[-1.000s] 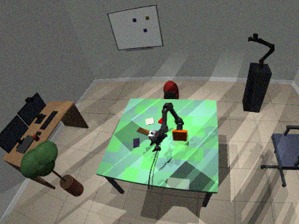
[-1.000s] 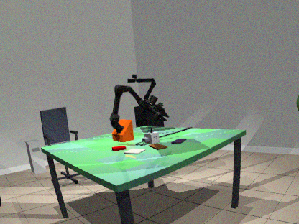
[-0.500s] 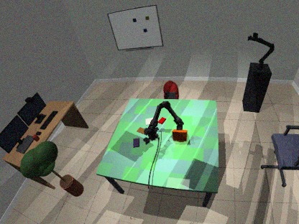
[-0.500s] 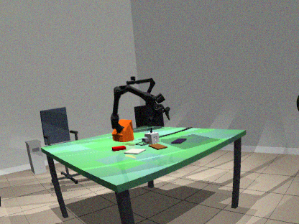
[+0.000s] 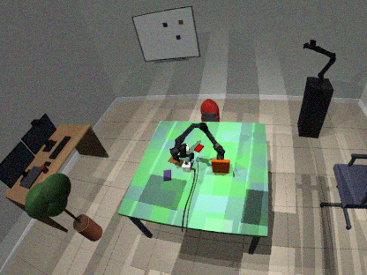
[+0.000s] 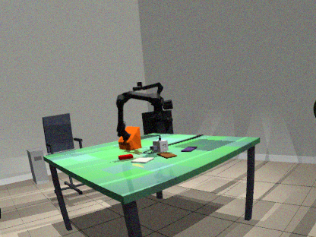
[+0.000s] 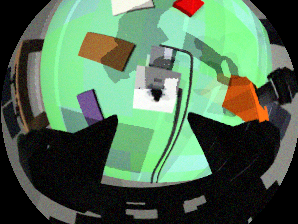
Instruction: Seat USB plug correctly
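Now: the dark USB plug 40 mm below my gripper tip and 20 mm to the right of it. From my gripper tip the other things lie so: white card (270 mm to the right, 130 mm below, 130 mm ahead); orange-brown card (150 mm ahead, 130 mm below, 90 mm to the right); purple card (170 mm ahead, 130 mm below, 90 mm to the left).
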